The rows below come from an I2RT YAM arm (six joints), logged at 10 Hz.
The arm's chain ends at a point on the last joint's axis. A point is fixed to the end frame.
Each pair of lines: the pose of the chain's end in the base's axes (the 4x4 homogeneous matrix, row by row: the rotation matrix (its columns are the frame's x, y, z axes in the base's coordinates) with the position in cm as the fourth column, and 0 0 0 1 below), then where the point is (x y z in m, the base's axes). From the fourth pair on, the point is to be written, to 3 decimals.
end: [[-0.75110 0.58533 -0.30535 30.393], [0.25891 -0.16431 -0.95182 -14.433], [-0.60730 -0.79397 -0.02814 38.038], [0 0 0 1]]
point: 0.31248 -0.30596 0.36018
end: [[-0.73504 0.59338 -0.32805 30.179], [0.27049 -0.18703 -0.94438 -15.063], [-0.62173 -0.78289 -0.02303 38.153], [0 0 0 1]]
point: 0.30670 -0.31263 0.36315
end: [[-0.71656 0.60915 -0.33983 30.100], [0.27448 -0.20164 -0.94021 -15.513], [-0.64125 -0.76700 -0.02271 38.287], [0 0 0 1]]
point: 0.30421 -0.31733 0.36600
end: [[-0.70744 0.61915 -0.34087 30.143], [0.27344 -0.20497 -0.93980 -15.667], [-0.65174 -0.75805 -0.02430 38.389], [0 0 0 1]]
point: 0.305 -0.319 0.368
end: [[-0.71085 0.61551 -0.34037 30.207], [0.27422 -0.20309 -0.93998 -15.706], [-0.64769 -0.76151 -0.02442 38.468], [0 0 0 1]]
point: 0.305 -0.319 0.368
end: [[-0.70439 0.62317 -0.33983 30.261], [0.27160 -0.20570 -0.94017 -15.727], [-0.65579 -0.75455 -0.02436 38.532], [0 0 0 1]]
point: 0.306 -0.320 0.369
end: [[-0.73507 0.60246 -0.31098 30.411], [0.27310 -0.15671 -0.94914 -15.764], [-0.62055 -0.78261 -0.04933 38.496], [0 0 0 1]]
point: 0.312 -0.319 0.363
